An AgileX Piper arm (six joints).
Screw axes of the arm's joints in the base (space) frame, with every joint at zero. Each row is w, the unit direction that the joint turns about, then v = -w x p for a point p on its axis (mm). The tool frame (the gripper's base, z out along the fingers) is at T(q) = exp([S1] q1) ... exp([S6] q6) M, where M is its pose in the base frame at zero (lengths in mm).
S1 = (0, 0, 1, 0.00, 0.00, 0.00)
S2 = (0, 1, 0, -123.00, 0.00, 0.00)
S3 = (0, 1, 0, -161.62, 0.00, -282.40)
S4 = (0.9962, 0, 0.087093, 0.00, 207.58, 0.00)
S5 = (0, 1, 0, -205.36, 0.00, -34.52)
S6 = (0.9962, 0, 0.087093, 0.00, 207.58, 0.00)
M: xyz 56.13 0.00 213.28 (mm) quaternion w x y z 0.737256 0 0.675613 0
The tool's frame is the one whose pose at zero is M.
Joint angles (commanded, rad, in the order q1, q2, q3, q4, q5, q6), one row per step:
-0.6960, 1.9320, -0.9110, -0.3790, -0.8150, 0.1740
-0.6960, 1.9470, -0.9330, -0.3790, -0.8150, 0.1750
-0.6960, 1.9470, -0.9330, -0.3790, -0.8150, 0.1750
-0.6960, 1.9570, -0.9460, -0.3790, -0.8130, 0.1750
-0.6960, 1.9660, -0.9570, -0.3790, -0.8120, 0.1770
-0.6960, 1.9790, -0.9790, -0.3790, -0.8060, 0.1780
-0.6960, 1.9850, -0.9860, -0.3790, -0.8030, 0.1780
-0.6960, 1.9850, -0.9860, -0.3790, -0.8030, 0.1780
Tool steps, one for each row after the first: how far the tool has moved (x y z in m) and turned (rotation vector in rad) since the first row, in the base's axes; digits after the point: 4 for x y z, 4 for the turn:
0.0040, -0.0033, -0.0003, -0.0036, -0.0058, -0.0001
0.0040, -0.0033, -0.0003, -0.0036, -0.0058, -0.0001
0.0063, -0.0053, -0.0011, -0.0048, -0.0063, -0.0006
0.0083, -0.0070, -0.0020, -0.0039, -0.0077, -0.0011
0.0120, -0.0103, -0.0021, -0.0065, -0.0096, -0.0026
0.0132, -0.0114, -0.0030, -0.0061, -0.0077, -0.0033
0.0132, -0.0114, -0.0030, -0.0061, -0.0077, -0.0033

